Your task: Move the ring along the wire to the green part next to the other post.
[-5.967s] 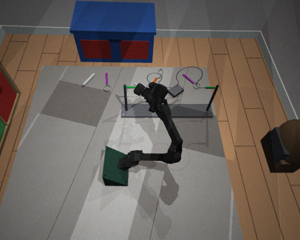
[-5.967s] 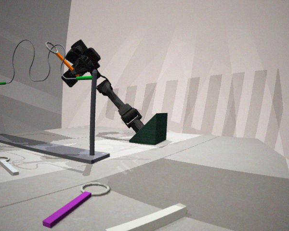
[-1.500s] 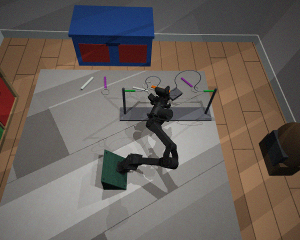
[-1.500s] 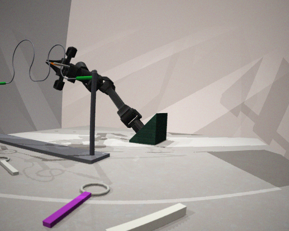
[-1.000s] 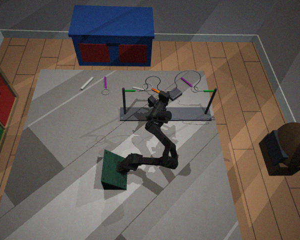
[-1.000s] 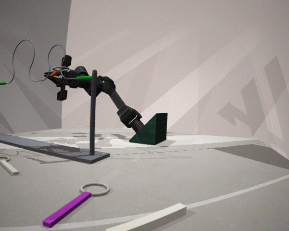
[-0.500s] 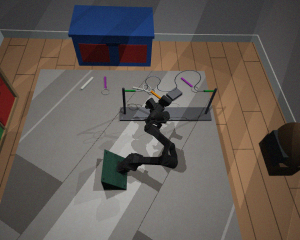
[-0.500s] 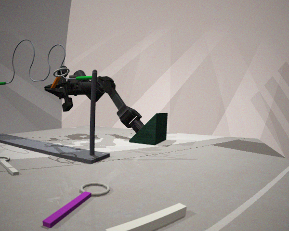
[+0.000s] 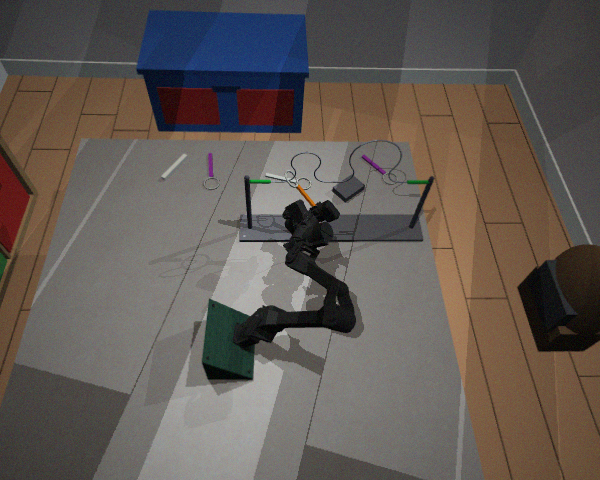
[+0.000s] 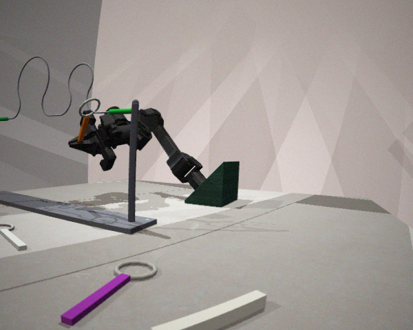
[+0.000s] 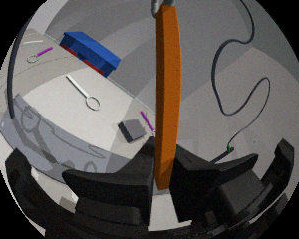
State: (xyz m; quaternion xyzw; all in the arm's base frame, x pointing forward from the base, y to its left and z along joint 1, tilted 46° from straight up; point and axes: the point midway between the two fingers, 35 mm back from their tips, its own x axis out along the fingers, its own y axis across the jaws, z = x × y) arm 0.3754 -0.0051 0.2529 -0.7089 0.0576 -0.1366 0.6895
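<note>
The ring with orange handle lies 60 mm to the left of my gripper tip and 60 mm above it. The rest, counted from my gripper tip: white-handled ring: 230 mm ahead, 100 mm to the left, 180 mm below; then grey box: 210 mm ahead, 110 mm to the right, 170 mm below; then purple-handled ring: 230 mm ahead, 410 mm to the left, 180 mm below.
</note>
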